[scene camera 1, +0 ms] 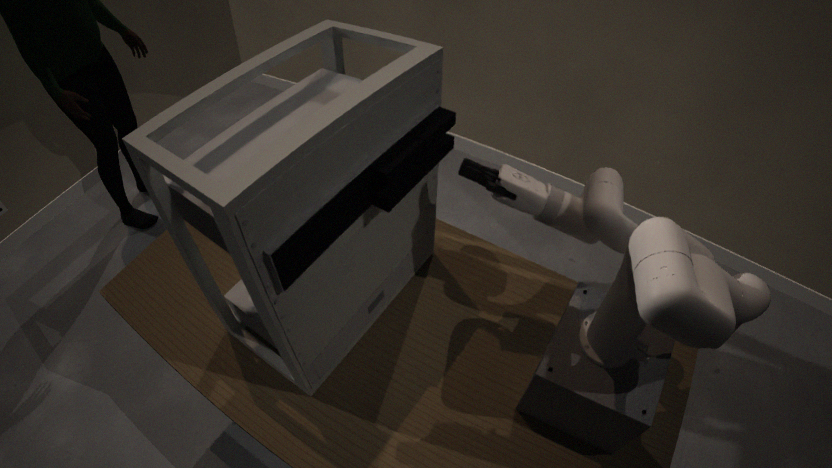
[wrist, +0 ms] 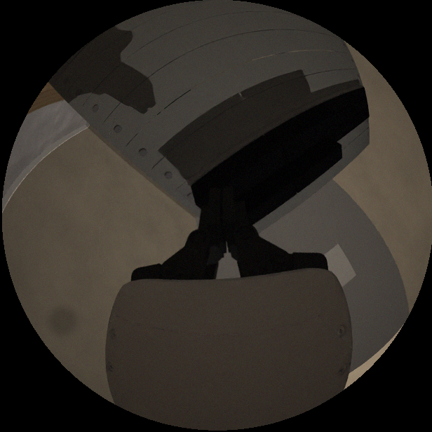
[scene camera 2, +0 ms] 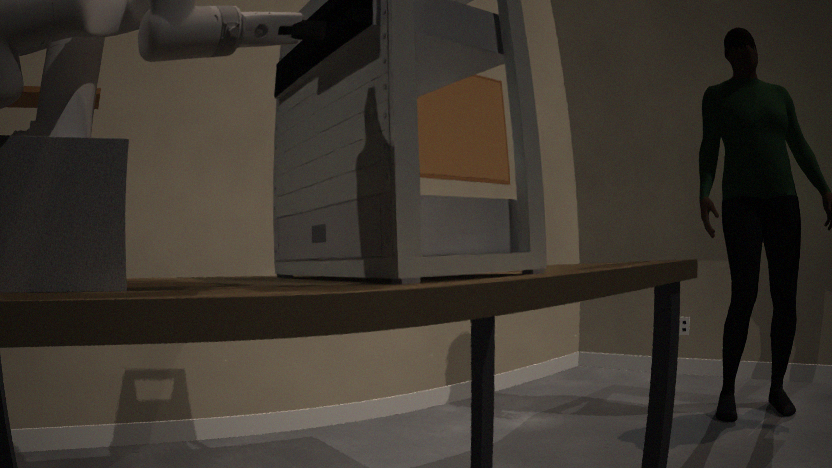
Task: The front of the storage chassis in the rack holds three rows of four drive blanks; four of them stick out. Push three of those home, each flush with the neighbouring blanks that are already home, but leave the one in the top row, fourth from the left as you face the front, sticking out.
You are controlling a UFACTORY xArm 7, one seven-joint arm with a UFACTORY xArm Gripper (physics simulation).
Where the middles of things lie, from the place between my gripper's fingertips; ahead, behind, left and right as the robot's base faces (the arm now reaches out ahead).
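Position of my hand relative to the grey rack (scene camera 2: 346,183): 90 mm above it, 210 mm to the right of it, 180 mm short of it.
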